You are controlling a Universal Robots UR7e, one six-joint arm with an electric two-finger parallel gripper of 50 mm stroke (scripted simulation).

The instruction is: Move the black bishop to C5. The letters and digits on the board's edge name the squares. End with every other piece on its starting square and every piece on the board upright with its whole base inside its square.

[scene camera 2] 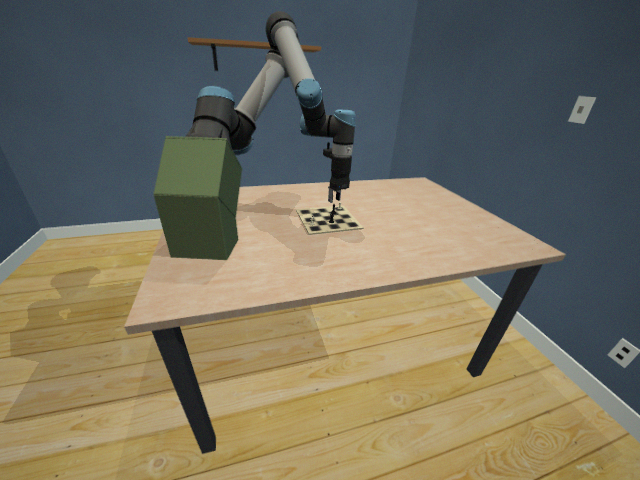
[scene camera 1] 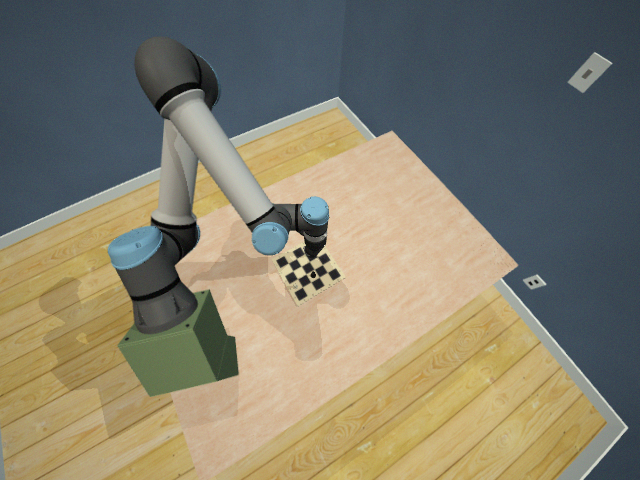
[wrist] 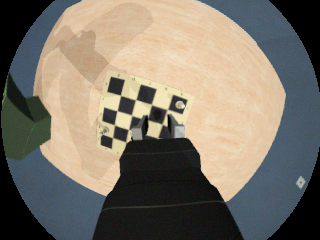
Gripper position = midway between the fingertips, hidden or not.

Note:
I see my gripper (wrist: 157,120) and a chessboard (scene camera 1: 294,266).
The chessboard is seen too in scene camera 2 (scene camera 2: 343,220).

